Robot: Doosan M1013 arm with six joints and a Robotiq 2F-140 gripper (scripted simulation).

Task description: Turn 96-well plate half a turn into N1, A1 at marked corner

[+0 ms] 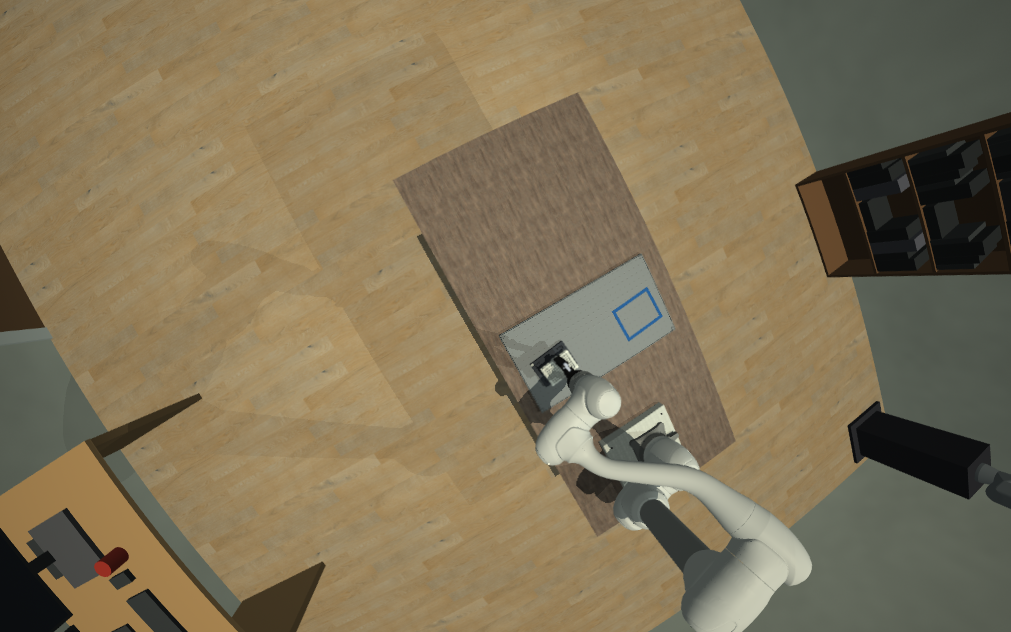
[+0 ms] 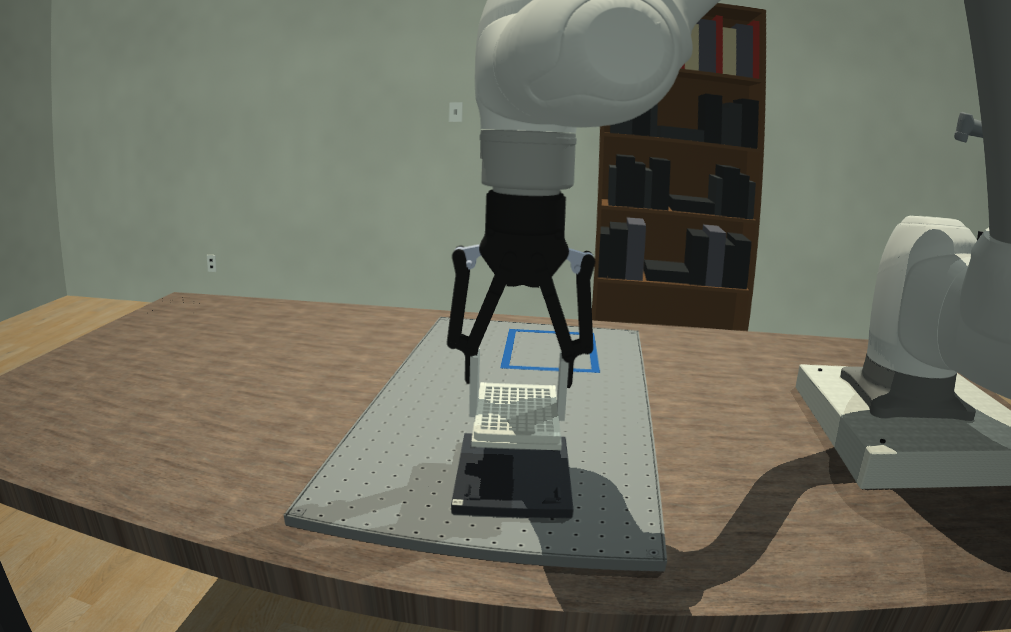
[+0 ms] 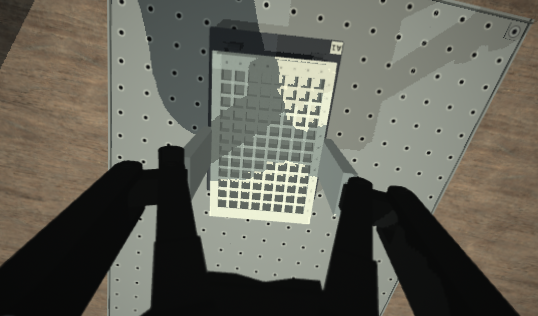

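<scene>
My gripper is now 20 mm above the white 96-well plate. The rest, counted from my hand: A1 label: 40 mm ahead, 90 mm to the left, 90 mm below; then dark plate nest N1: 10 mm to the left, 100 mm below.
</scene>
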